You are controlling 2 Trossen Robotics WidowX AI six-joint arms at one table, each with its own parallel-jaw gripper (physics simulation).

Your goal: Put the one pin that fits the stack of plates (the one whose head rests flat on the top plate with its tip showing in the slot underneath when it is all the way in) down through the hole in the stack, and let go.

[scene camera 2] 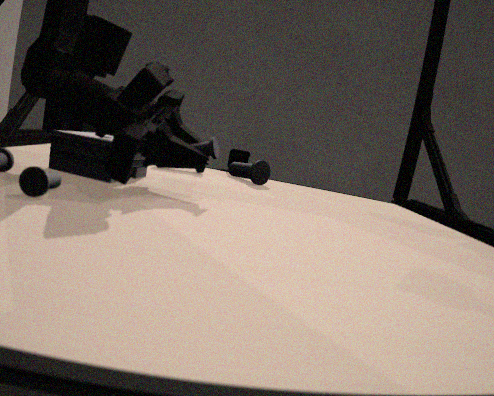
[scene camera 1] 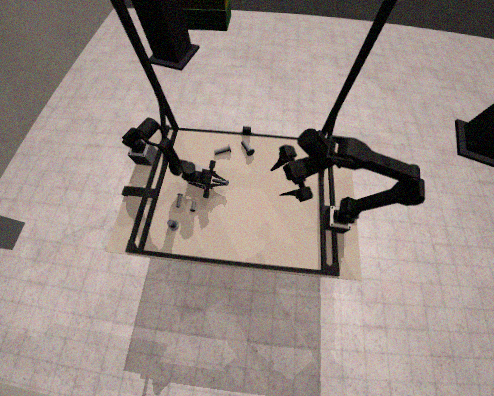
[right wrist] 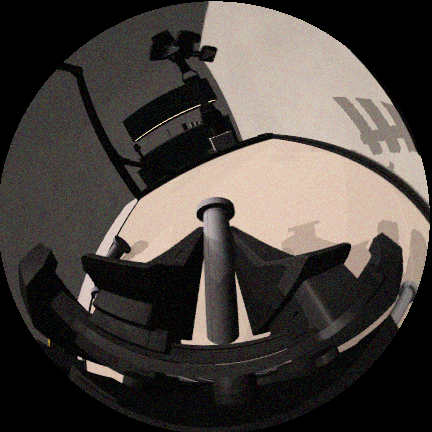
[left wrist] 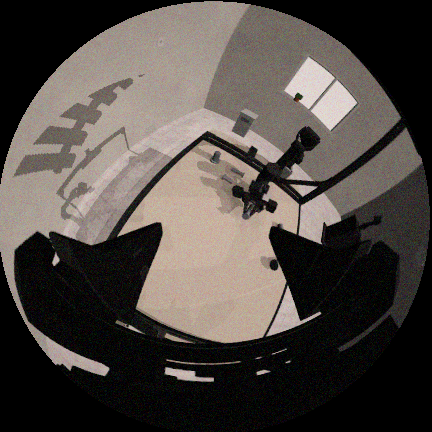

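My right gripper (scene camera 1: 220,183) (scene camera 2: 202,154) is shut on a grey flanged pin (right wrist: 220,280) (left wrist: 247,213), its head (scene camera 2: 215,148) beyond the fingertips; the pin is tilted well away from upright. The plate stack (scene camera 2: 80,156) stands on the table below and beside the right gripper in scene camera 2; its hole is not visible, and the arm covers the stack in scene camera 1. Loose pins lie at the back (scene camera 1: 222,150) (scene camera 1: 247,148) and at the left (scene camera 1: 179,200) (scene camera 1: 193,206). Another pin (scene camera 1: 172,225) (left wrist: 215,157) stands nearby. My left gripper (scene camera 1: 278,182) (left wrist: 217,230) is open and empty.
A dark frame (scene camera 1: 235,265) borders the table. A small black block (scene camera 1: 246,130) (scene camera 2: 239,157) sits at its back edge. In scene camera 2, a pin (scene camera 2: 245,170) lies right of the gripper and another (scene camera 2: 35,181) lies near the stack's left side.
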